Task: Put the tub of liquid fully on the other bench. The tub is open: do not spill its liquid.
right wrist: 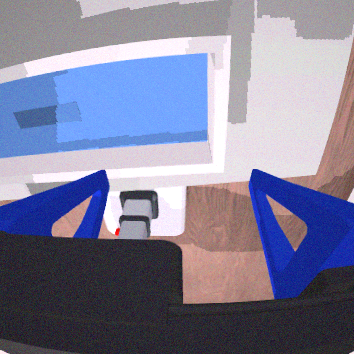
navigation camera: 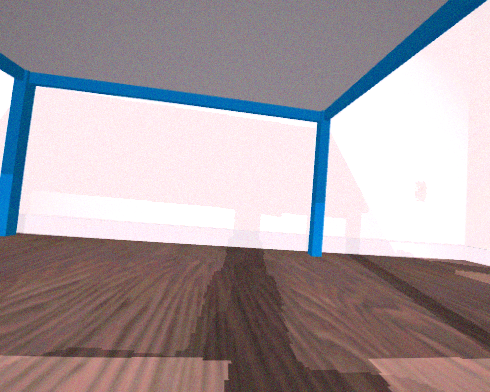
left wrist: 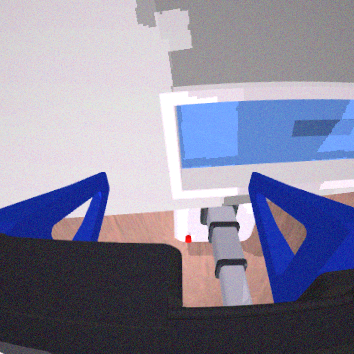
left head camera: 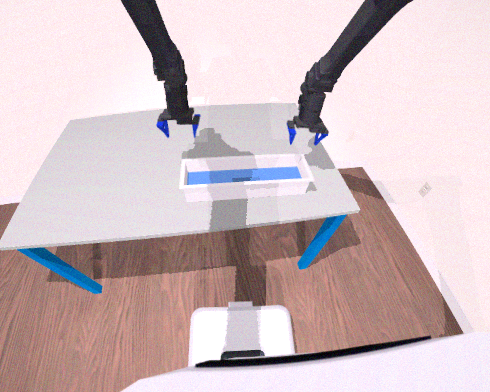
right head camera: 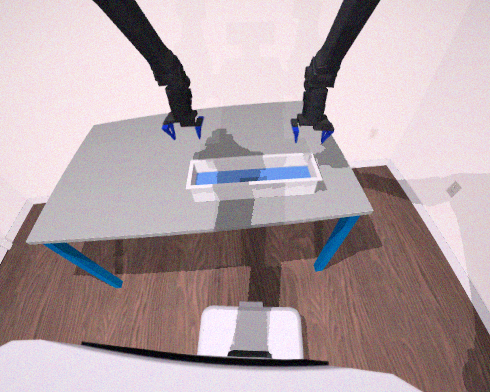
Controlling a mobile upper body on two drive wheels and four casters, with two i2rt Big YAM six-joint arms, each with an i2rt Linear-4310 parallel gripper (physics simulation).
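Observation:
A long white open tub [left head camera: 200,193] [right head camera: 205,194] [left wrist: 172,145] [right wrist: 219,110] stands level on the grey bench [left head camera: 100,175] [right head camera: 115,175] [left wrist: 75,125] [right wrist: 285,115], holding blue liquid [left head camera: 275,173] [right head camera: 285,172] [left wrist: 207,130] [right wrist: 140,100]. My left gripper [left head camera: 181,136] [right head camera: 187,138] [left wrist: 178,179] is open and empty, above the bench near the tub's left end in the head views. My right gripper [left head camera: 304,144] [right head camera: 310,142] [right wrist: 178,177] is open and empty, near the tub's right end. Neither touches the tub. A second bench does not show.
The bench has blue legs [left head camera: 322,242] [right head camera: 337,242] [navigation camera: 320,190]. My white base [left head camera: 205,330] [right head camera: 215,330] stands on the brown wooden floor [left head camera: 150,320] [right head camera: 165,320] in front of the bench. Pale walls [left head camera: 425,125] [right head camera: 425,115] [navigation camera: 150,160] stand behind and to the right.

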